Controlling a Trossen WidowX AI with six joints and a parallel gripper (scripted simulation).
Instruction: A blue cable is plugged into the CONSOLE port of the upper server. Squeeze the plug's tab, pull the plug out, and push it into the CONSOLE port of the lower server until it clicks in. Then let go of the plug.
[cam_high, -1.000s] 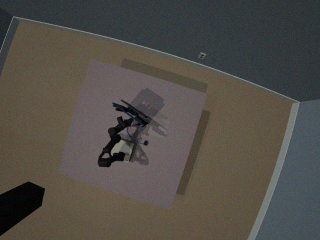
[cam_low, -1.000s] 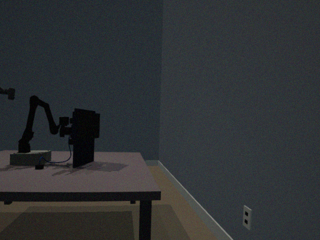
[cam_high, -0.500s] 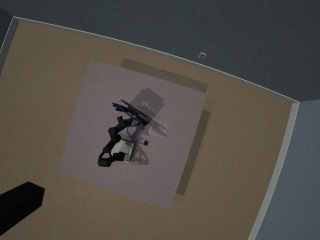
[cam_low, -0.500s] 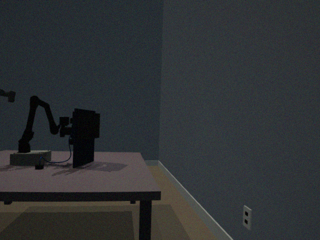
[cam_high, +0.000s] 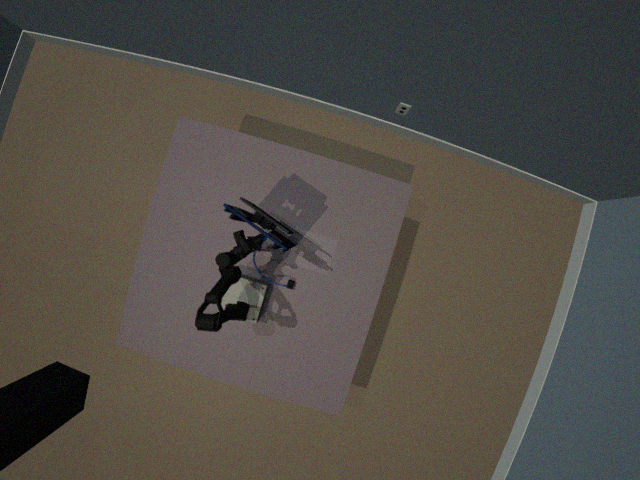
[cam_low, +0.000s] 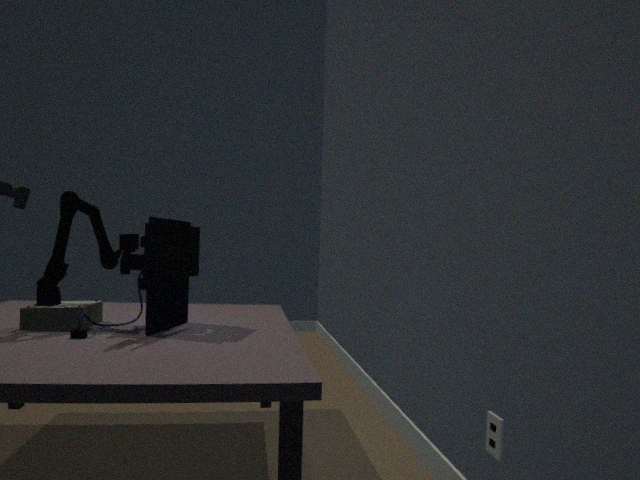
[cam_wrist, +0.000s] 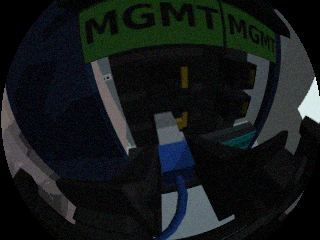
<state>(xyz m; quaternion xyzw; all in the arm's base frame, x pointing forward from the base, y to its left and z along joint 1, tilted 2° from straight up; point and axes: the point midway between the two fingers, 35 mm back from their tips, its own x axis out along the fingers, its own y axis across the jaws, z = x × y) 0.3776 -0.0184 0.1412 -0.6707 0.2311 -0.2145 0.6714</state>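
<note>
Now: gripper tip right at the blue plug. Round my gripper tip: small black block: 220 mm behind, 150 mm to the right, 220 mm below.
</note>
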